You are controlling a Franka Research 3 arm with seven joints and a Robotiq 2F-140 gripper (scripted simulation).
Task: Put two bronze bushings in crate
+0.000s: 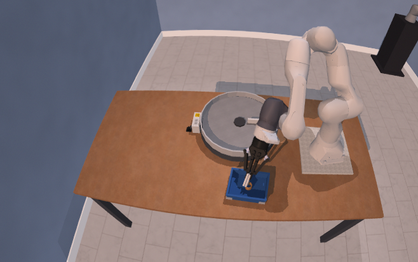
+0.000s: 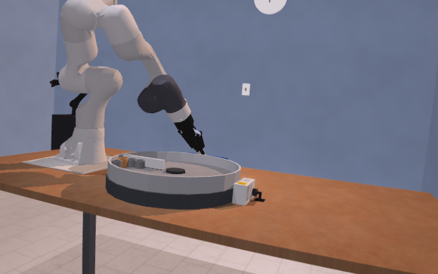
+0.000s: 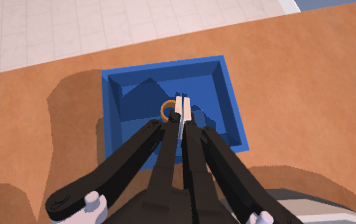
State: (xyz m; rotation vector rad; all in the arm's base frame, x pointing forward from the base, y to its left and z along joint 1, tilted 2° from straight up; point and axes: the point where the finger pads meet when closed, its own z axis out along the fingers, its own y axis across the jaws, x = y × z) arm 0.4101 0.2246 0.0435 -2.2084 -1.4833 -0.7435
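Now: the blue crate 4 cm below my hand, 2 cm to the left of it and 1 cm behind it. From my hand the other things lie so: grey turning table 34 cm to the right, 6 cm ahead, 1 cm below.
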